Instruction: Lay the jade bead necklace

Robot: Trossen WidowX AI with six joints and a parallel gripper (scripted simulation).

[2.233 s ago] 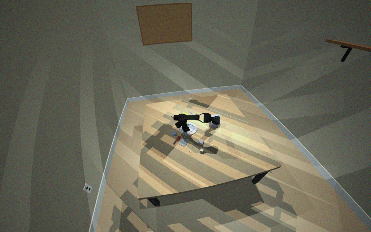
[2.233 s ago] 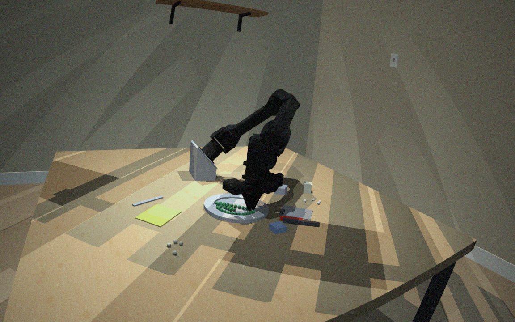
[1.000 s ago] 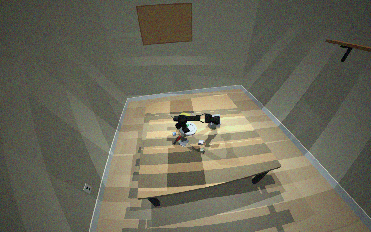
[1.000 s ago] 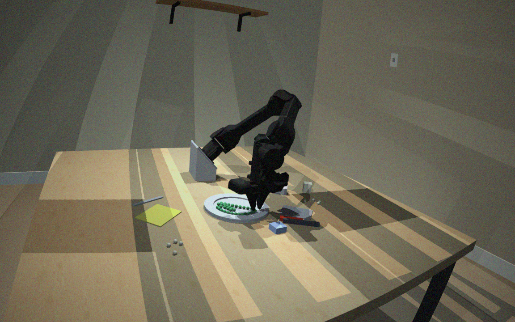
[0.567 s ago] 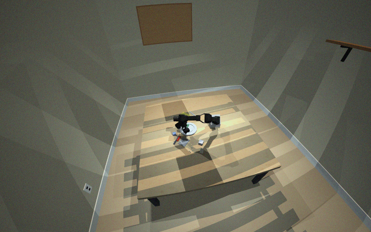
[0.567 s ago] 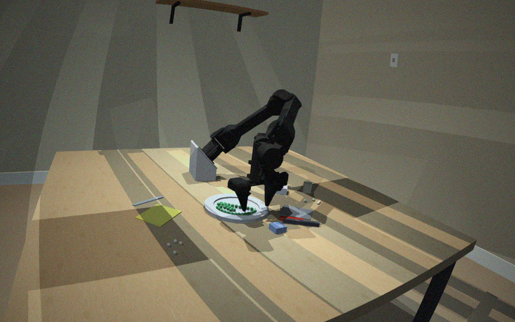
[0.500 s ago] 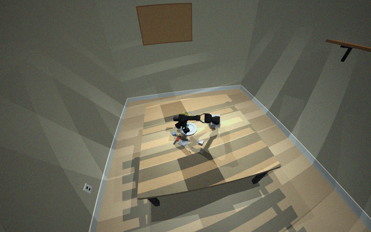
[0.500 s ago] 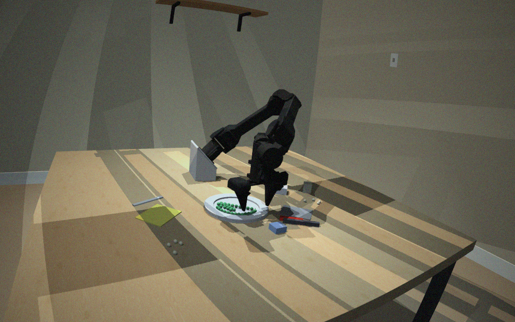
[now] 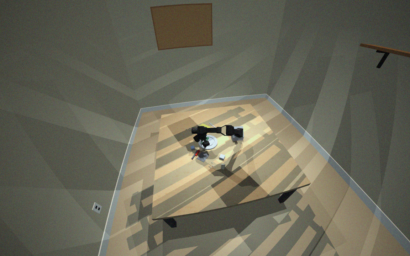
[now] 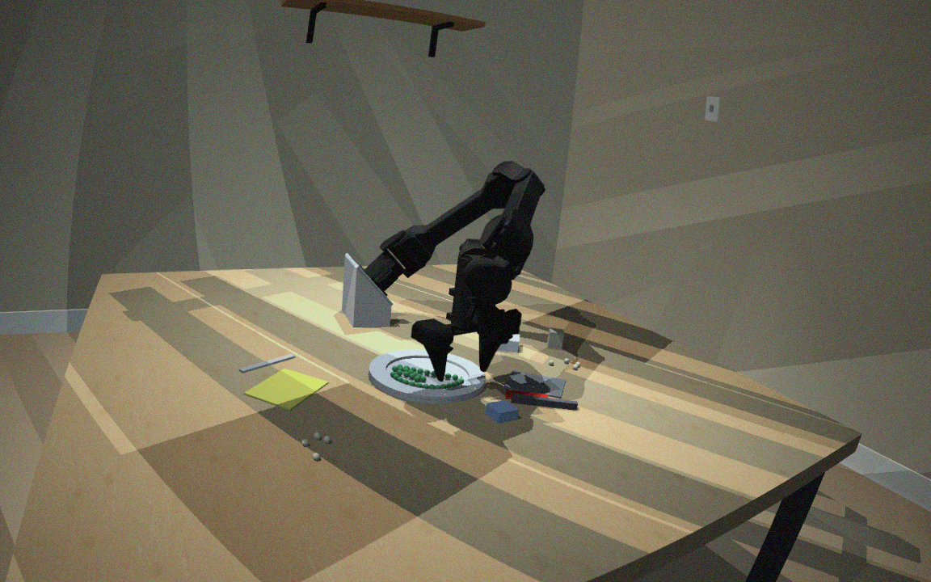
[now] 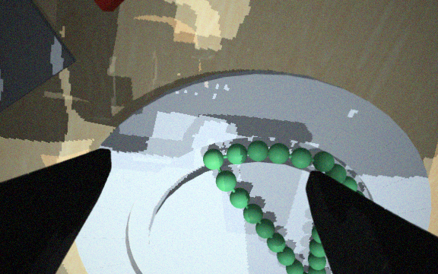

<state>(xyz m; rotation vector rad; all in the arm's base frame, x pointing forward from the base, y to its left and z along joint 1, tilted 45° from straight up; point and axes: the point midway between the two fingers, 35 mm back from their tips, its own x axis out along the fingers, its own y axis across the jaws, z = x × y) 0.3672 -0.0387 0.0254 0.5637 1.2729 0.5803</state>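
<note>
My gripper tip is now 50 mm past the round grey bead board, 30 mm to the left of it and 10 mm above it. From my gripper tip the other things lie so: grey plate (130 mm to the left, 40 mm ahead, 20 mm below); blue block (120 mm ahead, 10 mm below); red and black pen (100 mm ahead, 80 mm to the left, 20 mm below).
</note>
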